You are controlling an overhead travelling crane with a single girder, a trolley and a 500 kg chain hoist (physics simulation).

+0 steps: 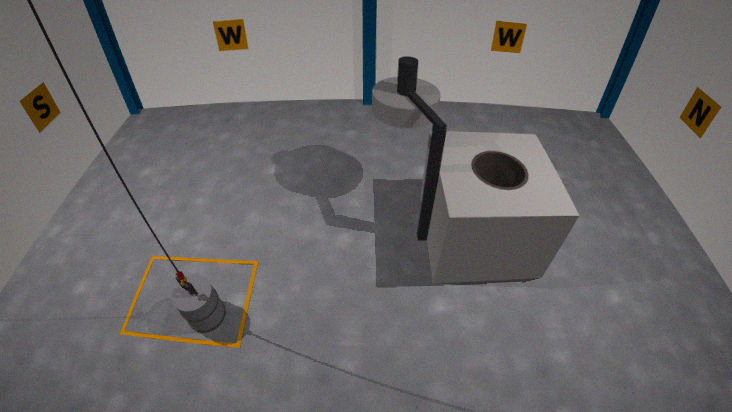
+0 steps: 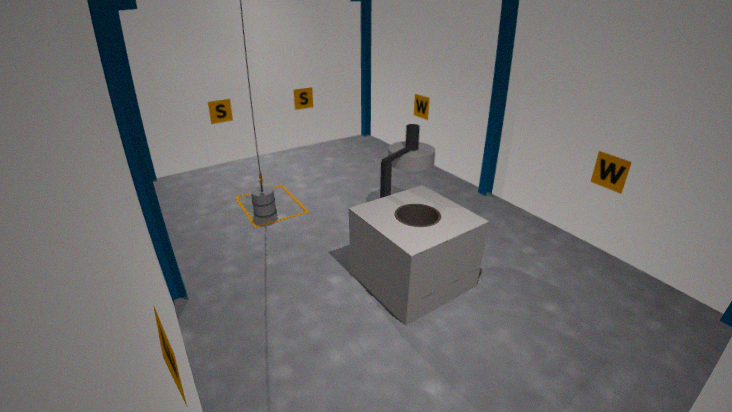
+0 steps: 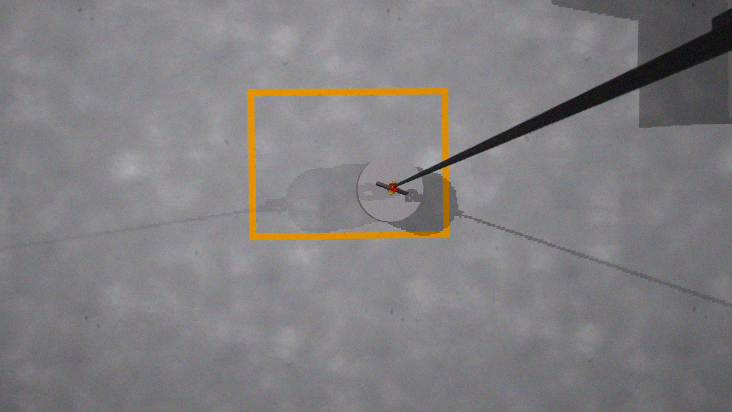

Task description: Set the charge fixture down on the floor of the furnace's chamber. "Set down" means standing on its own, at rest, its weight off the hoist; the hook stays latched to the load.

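The charge fixture [image 1: 207, 311] [image 2: 263, 205] [image 3: 376, 207] is a grey banded cylinder, upright inside the orange floor rectangle. Its shadows lie close around it; I cannot tell whether its base touches the floor. My red and yellow hook [image 1: 181, 279] [image 2: 260, 179] [image 3: 392, 187] is latched to the fixture's top fitting, over its middle. The furnace [image 1: 491, 245] [image 2: 381, 255] is a pale block, well away from the fixture. Its round top opening [image 1: 499, 170] [image 2: 417, 215] is uncovered. The chamber floor is hidden in the dark opening.
A grey round lid [image 1: 381, 104] [image 2: 422, 159] is beside the furnace on a black arm [image 1: 432, 174] [image 2: 385, 176], with a black cylinder standing above it. The orange rectangle [image 1: 179, 339] [image 2: 294, 198] [image 3: 251, 127] marks the floor. The dark hoist line [image 3: 563, 111] runs up from the hook.
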